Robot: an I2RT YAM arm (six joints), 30 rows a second.
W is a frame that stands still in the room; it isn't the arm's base.
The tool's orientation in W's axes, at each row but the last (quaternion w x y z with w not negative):
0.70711 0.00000 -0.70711 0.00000
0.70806 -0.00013 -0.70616 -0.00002
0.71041 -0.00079 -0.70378 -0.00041
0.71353 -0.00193 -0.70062 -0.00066
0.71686 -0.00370 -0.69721 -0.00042
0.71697 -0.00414 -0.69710 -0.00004
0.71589 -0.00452 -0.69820 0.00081
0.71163 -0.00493 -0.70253 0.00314
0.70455 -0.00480 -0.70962 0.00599
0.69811 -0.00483 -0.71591 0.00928
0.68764 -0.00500 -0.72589 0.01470
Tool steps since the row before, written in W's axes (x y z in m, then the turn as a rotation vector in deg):
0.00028 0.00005 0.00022 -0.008 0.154 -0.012
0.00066 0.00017 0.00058 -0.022 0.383 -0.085
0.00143 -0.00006 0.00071 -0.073 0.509 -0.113
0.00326 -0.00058 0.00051 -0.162 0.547 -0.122
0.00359 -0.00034 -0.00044 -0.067 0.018 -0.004
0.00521 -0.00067 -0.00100 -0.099 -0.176 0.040
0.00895 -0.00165 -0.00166 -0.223 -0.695 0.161
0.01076 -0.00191 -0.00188 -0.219 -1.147 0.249
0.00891 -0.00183 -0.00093 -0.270 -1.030 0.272
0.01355 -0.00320 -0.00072 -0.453 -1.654 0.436
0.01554 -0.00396 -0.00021 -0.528 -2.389 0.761
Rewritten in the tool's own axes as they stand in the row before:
0.00022 0.00005 -0.00028 -0.012 0.154 0.008
0.00058 0.00017 -0.00066 -0.085 0.383 0.022
0.00072 -0.00006 -0.00142 -0.113 0.509 0.073
0.00057 -0.00057 -0.00325 -0.124 0.547 0.162
-0.00034 -0.00032 -0.00360 -0.006 0.018 0.067
-0.00086 -0.00063 -0.00524 0.036 -0.177 0.099
-0.00145 -0.00159 -0.00900 0.150 -0.697 0.223
-0.00176 -0.00186 -0.01079 0.233 -1.150 0.219
-0.00102 -0.00183 -0.00890 0.258 -1.034 0.270
-0.00113 -0.00327 -0.01351 0.414 -1.660 0.453
-0.00116 -0.00415 -0.01545 0.723 -2.402 0.521

